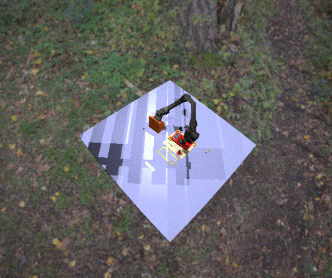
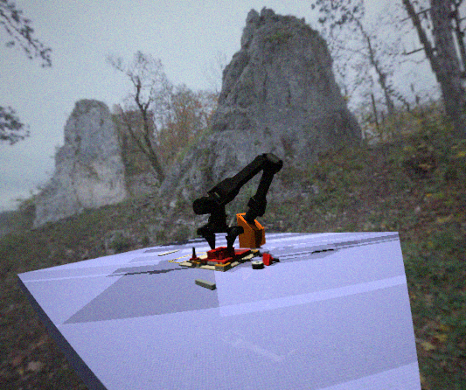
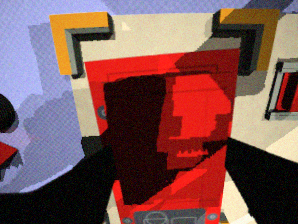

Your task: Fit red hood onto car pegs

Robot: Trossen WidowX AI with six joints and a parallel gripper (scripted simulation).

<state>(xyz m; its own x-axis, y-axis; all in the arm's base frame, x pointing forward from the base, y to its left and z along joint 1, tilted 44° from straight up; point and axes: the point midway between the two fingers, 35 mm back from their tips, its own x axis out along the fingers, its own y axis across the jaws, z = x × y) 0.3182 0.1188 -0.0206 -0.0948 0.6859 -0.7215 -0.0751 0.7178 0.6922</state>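
The red hood is 10 mm above my gripper tip. From my gripper tip the other things lie so: white wheel 10 mm ahead, 170 mm to the left, 30 mm below.
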